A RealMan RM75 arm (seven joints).
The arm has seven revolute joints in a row. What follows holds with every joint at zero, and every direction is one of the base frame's. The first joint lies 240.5 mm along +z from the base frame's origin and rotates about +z. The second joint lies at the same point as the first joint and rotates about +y. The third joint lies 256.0 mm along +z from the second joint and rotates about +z. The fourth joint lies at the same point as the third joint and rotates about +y. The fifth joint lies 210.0 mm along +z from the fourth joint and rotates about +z. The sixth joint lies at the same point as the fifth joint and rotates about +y. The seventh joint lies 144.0 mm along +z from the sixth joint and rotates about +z. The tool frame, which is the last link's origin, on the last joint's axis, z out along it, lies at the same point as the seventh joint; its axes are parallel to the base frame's.
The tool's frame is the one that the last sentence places.
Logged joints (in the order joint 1, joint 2, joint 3, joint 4, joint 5, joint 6, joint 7), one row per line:
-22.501 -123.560 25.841 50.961 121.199 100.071 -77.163
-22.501 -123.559 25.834 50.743 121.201 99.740 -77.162
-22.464 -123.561 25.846 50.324 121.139 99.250 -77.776
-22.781 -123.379 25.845 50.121 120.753 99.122 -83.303
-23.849 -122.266 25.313 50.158 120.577 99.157 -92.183
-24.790 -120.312 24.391 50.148 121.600 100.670 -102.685
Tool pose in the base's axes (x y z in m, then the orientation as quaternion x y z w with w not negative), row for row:
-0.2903 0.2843 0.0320 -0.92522 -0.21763 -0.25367 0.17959
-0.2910 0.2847 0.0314 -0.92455 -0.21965 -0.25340 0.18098
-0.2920 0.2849 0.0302 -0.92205 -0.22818 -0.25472 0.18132
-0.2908 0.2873 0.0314 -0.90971 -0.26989 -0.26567 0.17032
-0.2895 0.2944 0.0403 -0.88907 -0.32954 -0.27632 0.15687
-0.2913 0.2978 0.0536 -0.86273 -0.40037 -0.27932 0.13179
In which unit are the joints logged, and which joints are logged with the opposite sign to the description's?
The joints are logged in degrees. Opposite sign: none.
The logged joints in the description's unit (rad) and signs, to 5 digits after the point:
-0.39272 -2.15653 0.45101 0.88944 2.11532 1.74657 -1.34675
-0.39272 -2.15651 0.45089 0.88563 2.11536 1.74079 -1.34673
-0.39207 -2.15655 0.45110 0.87832 2.11427 1.73224 -1.35745
-0.39760 -2.15337 0.45108 0.87478 2.10754 1.73001 -1.45391
-0.41624 -2.13394 0.44180 0.87542 2.10447 1.73062 -1.60890
-0.43267 -2.09984 0.42570 0.87525 2.12232 1.75702 -1.79219

